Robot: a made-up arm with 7 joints. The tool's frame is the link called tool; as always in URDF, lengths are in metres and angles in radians. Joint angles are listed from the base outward. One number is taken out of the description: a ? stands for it. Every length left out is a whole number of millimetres.
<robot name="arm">
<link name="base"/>
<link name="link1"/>
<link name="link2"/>
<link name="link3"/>
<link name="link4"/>
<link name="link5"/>
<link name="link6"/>
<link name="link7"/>
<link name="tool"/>
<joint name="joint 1" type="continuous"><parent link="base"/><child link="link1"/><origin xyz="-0.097 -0.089 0.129" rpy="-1.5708 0.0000 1.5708"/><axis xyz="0 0 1"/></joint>
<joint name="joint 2" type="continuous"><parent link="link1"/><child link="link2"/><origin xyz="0.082 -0.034 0.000" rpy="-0.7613 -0.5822 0.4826"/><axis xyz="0 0 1"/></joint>
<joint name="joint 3" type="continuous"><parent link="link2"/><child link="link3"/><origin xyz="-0.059 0.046 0.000" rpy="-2.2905 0.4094 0.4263"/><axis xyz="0 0 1"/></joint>
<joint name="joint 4" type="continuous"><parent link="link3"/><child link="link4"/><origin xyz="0.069 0.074 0.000" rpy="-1.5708 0.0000 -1.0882"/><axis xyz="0 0 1"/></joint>
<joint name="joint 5" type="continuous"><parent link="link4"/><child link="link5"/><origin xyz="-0.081 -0.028 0.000" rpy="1.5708 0.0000 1.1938"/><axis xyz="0 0 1"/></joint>
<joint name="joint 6" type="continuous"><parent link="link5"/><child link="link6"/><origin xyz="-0.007 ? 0.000" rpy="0.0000 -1.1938 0.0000"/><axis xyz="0 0 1"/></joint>
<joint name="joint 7" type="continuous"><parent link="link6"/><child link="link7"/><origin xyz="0.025 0.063 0.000" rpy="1.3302 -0.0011 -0.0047"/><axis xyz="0 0 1"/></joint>
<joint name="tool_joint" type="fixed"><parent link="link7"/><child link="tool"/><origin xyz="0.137 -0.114 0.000" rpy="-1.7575 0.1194 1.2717"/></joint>
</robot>
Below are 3 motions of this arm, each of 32 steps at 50 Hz.
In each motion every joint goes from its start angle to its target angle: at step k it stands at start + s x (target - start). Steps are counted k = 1, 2, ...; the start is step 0. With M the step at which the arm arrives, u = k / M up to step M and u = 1 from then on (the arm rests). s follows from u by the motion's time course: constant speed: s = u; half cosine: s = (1 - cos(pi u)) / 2; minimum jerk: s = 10 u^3 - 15 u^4 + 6 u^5.
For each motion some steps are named. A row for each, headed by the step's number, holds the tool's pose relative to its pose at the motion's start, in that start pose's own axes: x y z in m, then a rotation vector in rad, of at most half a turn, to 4 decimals.
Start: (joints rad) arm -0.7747 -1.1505 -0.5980 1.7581 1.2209 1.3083 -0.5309
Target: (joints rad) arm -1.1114 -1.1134 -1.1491 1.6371 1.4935 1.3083 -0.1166
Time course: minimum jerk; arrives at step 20
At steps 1, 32:
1: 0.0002 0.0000 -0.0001 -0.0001 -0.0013 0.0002
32: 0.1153 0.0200 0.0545 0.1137 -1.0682 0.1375

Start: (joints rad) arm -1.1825 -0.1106 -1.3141 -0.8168 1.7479 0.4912 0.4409
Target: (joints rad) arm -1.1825 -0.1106 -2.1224 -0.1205 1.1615 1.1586 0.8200
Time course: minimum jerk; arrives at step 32
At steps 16, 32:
16: -0.0793 -0.0864 -0.0598 -0.0734 -0.1220 0.5185
32: -0.1146 -0.2116 -0.1052 -0.1238 -0.1529 0.9426

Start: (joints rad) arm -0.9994 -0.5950 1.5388 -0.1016 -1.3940 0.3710 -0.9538
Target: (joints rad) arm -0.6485 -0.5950 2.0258 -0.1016 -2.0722 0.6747 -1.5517
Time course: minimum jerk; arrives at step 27
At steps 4, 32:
4: -0.0038 -0.0012 -0.0013 -0.0098 0.0164 0.0069
32: -0.1316 -0.0344 0.0089 -0.3798 0.7758 0.1075

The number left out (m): 0.031
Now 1 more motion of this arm.
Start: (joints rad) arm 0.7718 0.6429 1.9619 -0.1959 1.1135 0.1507 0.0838
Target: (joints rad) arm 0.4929 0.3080 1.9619 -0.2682 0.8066 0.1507 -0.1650
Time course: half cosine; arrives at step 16
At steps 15, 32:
15: 0.0251 0.0003 0.1324 0.3405 0.2211 0.0264
32: 0.0253 0.0000 0.1336 0.3437 0.2231 0.0269

